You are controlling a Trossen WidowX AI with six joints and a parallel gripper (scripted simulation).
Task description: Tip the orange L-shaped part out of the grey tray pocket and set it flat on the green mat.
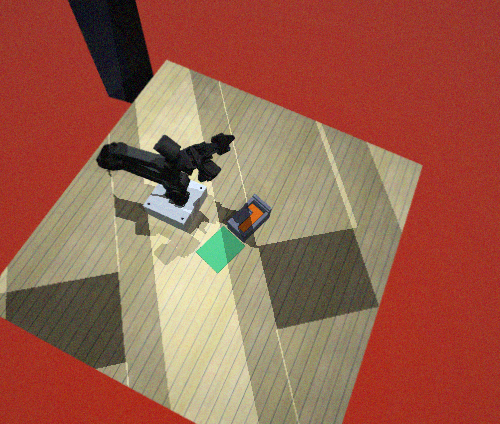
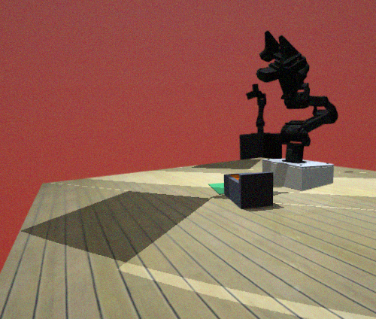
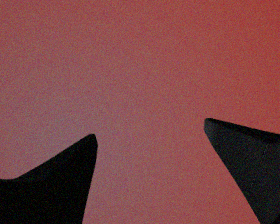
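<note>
Now: gripper tip 110 mm short of the orange L-shaped part, 20 mm to the left of it and 430 mm above it. Also, from my gripper tip: tray: 100 mm ahead, 30 mm to the right, 490 mm below; then green mat: 30 mm ahead, 160 mm to the right, 490 mm below.
</note>
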